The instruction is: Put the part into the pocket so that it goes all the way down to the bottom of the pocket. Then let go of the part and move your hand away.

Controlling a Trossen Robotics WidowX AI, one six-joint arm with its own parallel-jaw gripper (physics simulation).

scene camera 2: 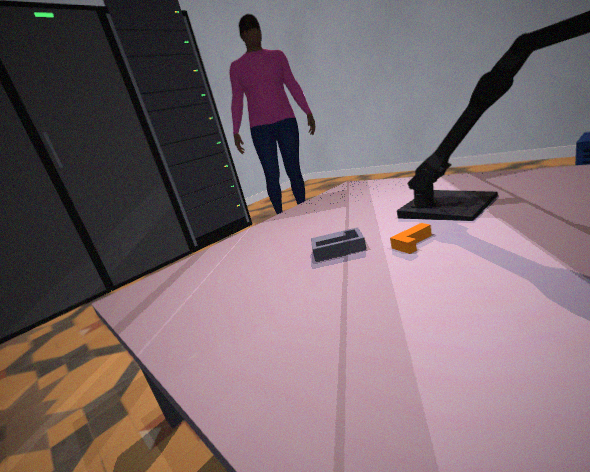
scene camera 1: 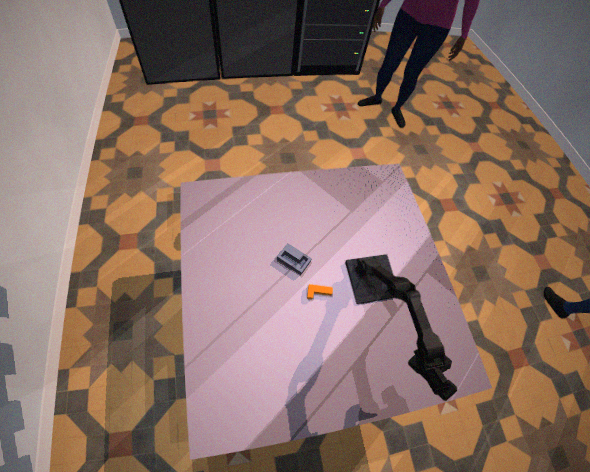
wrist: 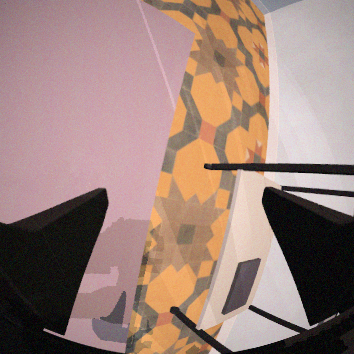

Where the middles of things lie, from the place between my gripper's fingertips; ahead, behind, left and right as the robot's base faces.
Labels:
Now: the orange part (scene camera 2: 405, 241) 54 cm to the right of my hand, 22 cm ahead of it and 17 cm below it.

